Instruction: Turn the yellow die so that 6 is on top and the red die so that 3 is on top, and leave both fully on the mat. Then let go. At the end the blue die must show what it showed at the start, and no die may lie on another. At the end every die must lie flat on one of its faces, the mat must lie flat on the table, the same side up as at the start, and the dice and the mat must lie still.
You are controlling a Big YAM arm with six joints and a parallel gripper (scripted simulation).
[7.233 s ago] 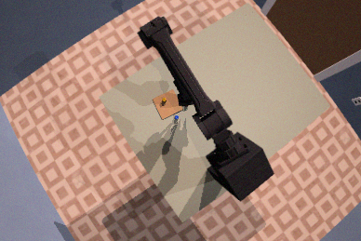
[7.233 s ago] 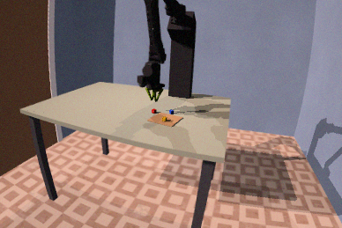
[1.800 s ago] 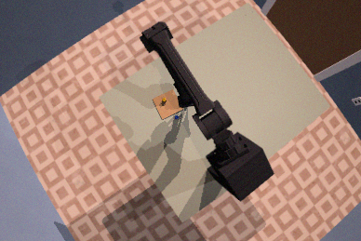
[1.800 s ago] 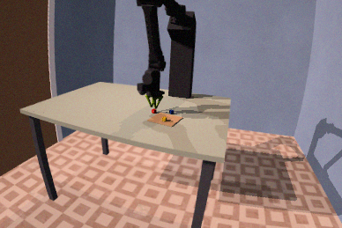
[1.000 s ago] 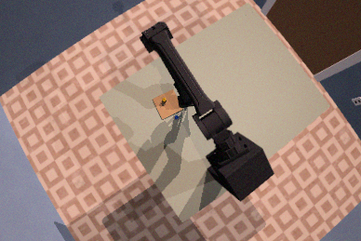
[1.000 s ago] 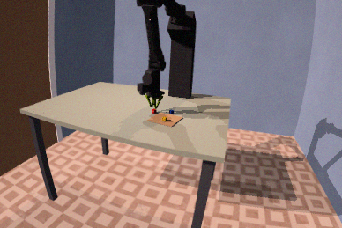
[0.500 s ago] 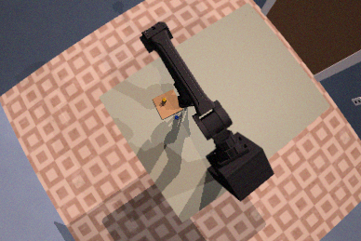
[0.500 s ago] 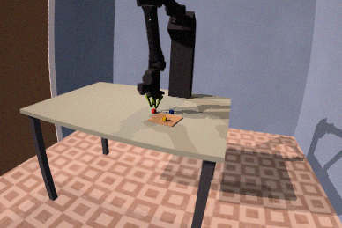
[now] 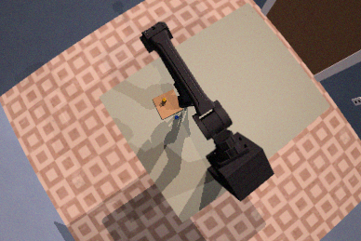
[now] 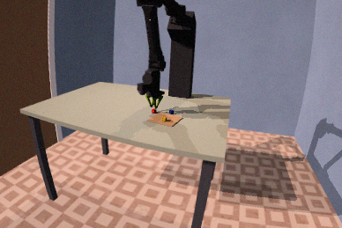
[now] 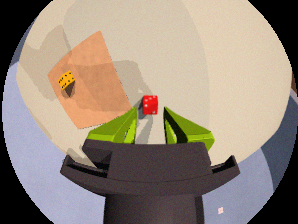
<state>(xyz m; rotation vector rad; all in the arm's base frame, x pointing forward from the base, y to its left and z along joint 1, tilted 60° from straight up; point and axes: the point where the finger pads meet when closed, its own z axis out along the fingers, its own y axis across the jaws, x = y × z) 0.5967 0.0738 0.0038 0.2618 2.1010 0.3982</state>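
Now: hand 30 mm above the red die. Round my hand: yellow die 130 mm to the left, 50 mm ahead, 20 mm below; blue die 80 mm to the left, 70 mm behind, 30 mm below; orange mat 110 mm to the left, 40 mm below, 30 mm ahead.
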